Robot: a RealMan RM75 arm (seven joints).
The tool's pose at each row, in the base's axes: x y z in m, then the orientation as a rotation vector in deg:
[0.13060, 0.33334, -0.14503, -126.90, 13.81, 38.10]
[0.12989, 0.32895, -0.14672, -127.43, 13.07, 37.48]
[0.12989, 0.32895, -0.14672, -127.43, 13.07, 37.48]
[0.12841, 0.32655, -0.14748, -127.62, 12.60, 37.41]
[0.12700, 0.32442, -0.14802, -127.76, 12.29, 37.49]
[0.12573, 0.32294, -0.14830, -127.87, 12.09, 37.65]
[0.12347, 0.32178, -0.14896, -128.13, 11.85, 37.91]
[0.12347, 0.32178, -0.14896, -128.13, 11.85, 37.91]
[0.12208, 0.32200, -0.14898, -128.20, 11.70, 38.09]
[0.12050, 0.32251, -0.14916, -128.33, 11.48, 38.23]
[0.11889, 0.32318, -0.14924, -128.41, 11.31, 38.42]
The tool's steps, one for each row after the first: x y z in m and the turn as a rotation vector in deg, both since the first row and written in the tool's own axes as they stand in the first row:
[0.00012, 0.00428, -0.00207, -0.44, 0.32, -0.69]
[0.00012, 0.00428, -0.00207, -0.44, 0.32, -0.69]
[-0.00082, 0.00693, -0.00287, -0.67, 0.27, -1.03]
[-0.00182, 0.00922, -0.00362, -0.86, 0.16, -1.20]
[-0.00280, 0.01087, -0.00408, -1.04, 0.02, -1.27]
[-0.00440, 0.01291, -0.00372, -1.38, -0.16, -1.32]
[-0.00440, 0.01291, -0.00372, -1.38, -0.16, -1.32]
[-0.00556, 0.01330, -0.00301, -1.52, -0.31, -1.35]
[-0.00677, 0.01367, -0.00193, -1.71, -0.44, -1.44]
[-0.00806, 0.01387, -0.00077, -1.86, -0.60, -1.48]

